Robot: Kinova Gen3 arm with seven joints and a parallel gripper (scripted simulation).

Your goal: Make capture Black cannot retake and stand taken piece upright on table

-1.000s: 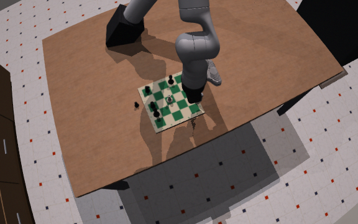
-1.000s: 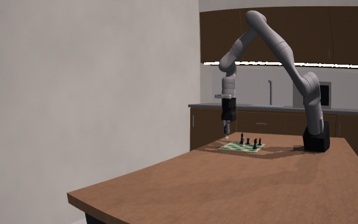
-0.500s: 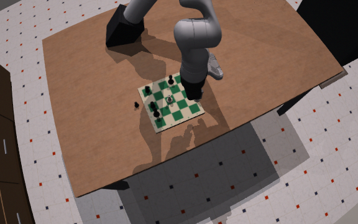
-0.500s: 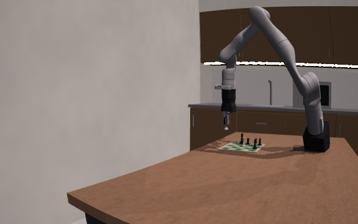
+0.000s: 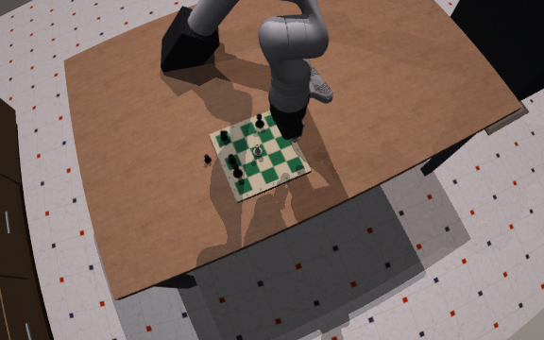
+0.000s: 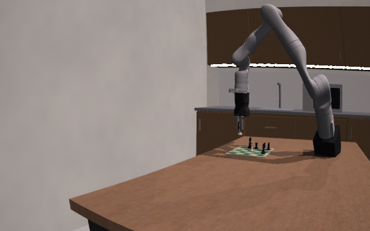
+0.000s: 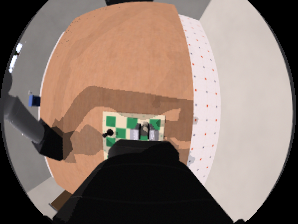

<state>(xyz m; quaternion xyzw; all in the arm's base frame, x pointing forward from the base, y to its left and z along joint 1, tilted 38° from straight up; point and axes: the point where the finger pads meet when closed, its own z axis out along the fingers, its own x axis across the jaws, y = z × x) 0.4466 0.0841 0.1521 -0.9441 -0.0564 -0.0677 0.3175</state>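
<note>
Now: hand 3 cm past the cream chessboard, 9 cm to the left of it and 14 cm above it.
</note>
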